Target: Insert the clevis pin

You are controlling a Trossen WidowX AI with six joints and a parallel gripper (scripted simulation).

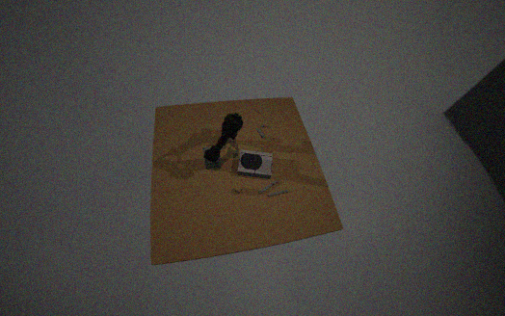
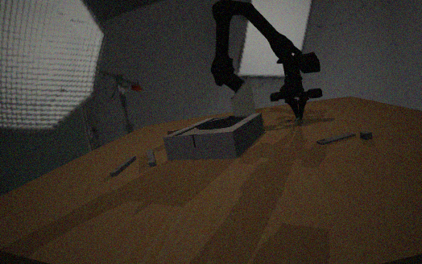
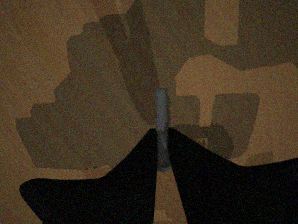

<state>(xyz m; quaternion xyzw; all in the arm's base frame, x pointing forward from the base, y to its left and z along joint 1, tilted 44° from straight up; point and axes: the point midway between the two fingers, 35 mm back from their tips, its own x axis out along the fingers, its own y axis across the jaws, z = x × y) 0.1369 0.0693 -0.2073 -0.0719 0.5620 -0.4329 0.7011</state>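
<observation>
Now: gripper tip 1 cm short of the steel clevis pin and 1 cm below it. Also, from my gripper tip: dark aluminium disc: 15 cm ahead, 24 cm to the right, 5 cm above; rimmed steel tray: 18 cm ahead, 26 cm to the right, 4 cm above; small block: 34 cm ahead, 11 cm to the left.
</observation>
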